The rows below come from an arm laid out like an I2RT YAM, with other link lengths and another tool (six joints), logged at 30 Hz.
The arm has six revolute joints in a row. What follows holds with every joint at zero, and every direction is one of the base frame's.
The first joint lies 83 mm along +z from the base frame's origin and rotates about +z.
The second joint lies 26.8 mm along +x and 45.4 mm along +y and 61 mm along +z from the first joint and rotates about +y.
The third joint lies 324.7 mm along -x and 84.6 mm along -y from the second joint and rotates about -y.
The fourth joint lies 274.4 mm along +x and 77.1 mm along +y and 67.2 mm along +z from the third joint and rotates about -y.
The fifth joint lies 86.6 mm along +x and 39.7 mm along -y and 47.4 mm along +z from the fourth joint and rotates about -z.
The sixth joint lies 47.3 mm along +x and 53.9 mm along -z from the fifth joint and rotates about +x.
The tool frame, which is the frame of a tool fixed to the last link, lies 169 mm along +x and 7 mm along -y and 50 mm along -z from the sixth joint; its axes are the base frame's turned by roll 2.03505, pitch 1.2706 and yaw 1.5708 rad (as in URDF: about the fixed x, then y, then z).
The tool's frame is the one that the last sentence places.
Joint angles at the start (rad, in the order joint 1, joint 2, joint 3, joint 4, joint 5, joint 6):
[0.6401 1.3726 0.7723 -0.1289 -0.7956 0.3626]
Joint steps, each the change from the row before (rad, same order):
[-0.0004 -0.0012 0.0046 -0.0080 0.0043 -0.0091]
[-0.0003 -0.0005 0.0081 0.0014 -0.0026 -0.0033]
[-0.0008 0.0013 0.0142 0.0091 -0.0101 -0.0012]
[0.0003 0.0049 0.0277 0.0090 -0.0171 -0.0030]
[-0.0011 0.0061 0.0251 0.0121 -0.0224 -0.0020]
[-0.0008 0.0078 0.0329 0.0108 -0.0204 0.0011]
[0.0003 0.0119 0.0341 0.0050 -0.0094 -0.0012]
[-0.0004 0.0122 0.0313 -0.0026 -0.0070 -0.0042]
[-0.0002 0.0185 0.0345 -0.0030 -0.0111 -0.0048]
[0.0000 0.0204 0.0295 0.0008 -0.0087 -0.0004]
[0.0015 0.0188 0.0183 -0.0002 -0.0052 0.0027]
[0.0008 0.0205 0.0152 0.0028 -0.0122 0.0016]
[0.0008 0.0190 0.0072 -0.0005 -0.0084 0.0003]
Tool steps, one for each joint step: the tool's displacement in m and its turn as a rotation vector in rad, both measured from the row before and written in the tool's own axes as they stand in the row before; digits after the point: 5 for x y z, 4 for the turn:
[-0.00102 -0.00054 -0.00050 0.0045 -0.0048 -0.0058]
[-0.00314 0.00267 -0.00178 -0.0062 -0.0084 -0.0073]
[-0.00595 0.00597 -0.00323 -0.0171 -0.0135 -0.0118]
[-0.00938 0.01026 -0.00509 -0.0269 -0.0179 -0.0204]
[-0.00864 0.00997 -0.00478 -0.0301 -0.0147 -0.0201]
[-0.01117 0.01139 -0.00535 -0.0302 -0.0180 -0.0197]
[-0.01128 0.00874 -0.00292 -0.0182 -0.0172 -0.0161]
[-0.00930 0.00630 -0.00188 -0.0118 -0.0116 -0.0129]
[-0.00925 0.00624 -0.00062 -0.0137 -0.0068 -0.0132]
[-0.00811 0.00453 0.00105 -0.0107 -0.0035 -0.0073]
[-0.00382 0.00179 0.00285 -0.0046 0.0054 0.0004]
[-0.00241 0.00154 0.00327 -0.0092 0.0097 -0.0011]
[0.00053 -0.00125 0.00444 -0.0027 0.0148 0.0036]

